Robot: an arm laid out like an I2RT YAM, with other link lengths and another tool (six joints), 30 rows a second.
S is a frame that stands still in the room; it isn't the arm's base.
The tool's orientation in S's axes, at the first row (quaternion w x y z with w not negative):
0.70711, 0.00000, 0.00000, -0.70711
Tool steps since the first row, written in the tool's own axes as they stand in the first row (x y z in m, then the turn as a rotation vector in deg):
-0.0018, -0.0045, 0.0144, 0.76, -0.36, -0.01
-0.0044, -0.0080, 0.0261, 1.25, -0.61, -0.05
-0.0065, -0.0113, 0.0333, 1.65, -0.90, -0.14
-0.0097, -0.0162, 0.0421, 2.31, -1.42, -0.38
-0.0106, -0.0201, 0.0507, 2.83, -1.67, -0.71
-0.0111, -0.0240, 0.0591, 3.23, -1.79, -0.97
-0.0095, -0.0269, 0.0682, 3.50, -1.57, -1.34
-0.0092, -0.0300, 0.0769, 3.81, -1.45, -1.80
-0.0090, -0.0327, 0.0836, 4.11, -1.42, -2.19
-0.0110, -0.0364, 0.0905, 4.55, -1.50, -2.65
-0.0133, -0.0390, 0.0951, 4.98, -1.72, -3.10
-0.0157, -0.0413, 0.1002, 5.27, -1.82, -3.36
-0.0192, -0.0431, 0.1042, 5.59, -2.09, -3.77
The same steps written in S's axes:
-0.0045, 0.0018, 0.0144, -0.36, -0.76, -0.01
-0.0080, 0.0044, 0.0261, -0.61, -1.25, -0.05
-0.0113, 0.0065, 0.0333, -0.90, -1.65, -0.14
-0.0162, 0.0097, 0.0421, -1.42, -2.31, -0.38
-0.0201, 0.0106, 0.0507, -1.67, -2.83, -0.71
-0.0240, 0.0111, 0.0591, -1.79, -3.23, -0.97
-0.0269, 0.0095, 0.0682, -1.57, -3.50, -1.34
-0.0300, 0.0092, 0.0769, -1.45, -3.81, -1.80
-0.0327, 0.0090, 0.0836, -1.42, -4.11, -2.19
-0.0364, 0.0110, 0.0905, -1.50, -4.55, -2.65
-0.0390, 0.0133, 0.0951, -1.72, -4.98, -3.10
-0.0413, 0.0157, 0.1002, -1.82, -5.27, -3.36
-0.0431, 0.0192, 0.1042, -2.09, -5.59, -3.77

